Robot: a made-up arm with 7 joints. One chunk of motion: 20 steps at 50 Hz.
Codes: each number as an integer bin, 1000 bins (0 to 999) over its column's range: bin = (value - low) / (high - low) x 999, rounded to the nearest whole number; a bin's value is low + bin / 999 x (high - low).
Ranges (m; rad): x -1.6..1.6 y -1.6..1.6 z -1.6..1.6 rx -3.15..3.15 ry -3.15..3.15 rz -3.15..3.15
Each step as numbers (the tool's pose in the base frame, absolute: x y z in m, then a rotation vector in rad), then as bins.
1 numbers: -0.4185 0.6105 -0.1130 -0.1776 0.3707 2.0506
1 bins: 369 690 464 471 558 825
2 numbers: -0.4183 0.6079 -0.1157 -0.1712 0.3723 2.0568
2 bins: 369 689 463 472 559 826
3 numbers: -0.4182 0.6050 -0.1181 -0.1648 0.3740 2.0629
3 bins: 369 688 463 473 559 827
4 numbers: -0.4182 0.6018 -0.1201 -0.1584 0.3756 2.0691
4 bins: 369 687 462 474 559 828
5 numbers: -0.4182 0.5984 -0.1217 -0.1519 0.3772 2.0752
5 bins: 369 686 462 475 559 829
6 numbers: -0.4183 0.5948 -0.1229 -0.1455 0.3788 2.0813
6 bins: 369 685 461 476 560 830
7 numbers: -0.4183 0.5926 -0.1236 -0.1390 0.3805 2.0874
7 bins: 369 685 461 477 560 831
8 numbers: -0.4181 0.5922 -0.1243 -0.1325 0.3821 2.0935
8 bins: 369 684 461 478 560 831
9 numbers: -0.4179 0.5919 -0.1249 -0.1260 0.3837 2.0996
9 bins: 369 684 461 480 560 832
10 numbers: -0.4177 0.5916 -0.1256 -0.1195 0.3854 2.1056
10 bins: 369 684 460 481 561 833
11 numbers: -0.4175 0.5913 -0.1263 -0.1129 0.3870 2.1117
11 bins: 369 684 460 482 561 834
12 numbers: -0.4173 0.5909 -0.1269 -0.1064 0.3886 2.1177
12 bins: 369 684 460 483 561 835
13 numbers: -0.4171 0.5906 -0.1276 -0.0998 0.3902 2.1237
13 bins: 369 684 460 484 561 836
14 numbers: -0.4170 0.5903 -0.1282 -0.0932 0.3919 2.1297
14 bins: 369 684 459 485 562 837
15 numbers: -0.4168 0.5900 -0.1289 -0.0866 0.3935 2.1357
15 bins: 369 684 459 486 562 838
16 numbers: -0.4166 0.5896 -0.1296 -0.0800 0.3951 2.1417
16 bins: 369 684 459 487 562 839
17 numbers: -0.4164 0.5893 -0.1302 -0.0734 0.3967 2.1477
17 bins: 370 683 459 488 562 840
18 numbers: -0.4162 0.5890 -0.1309 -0.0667 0.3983 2.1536
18 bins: 370 683 459 489 563 841
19 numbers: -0.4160 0.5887 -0.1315 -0.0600 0.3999 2.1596
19 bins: 370 683 458 490 563 842
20 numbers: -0.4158 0.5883 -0.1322 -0.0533 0.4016 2.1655
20 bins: 370 683 458 491 563 843
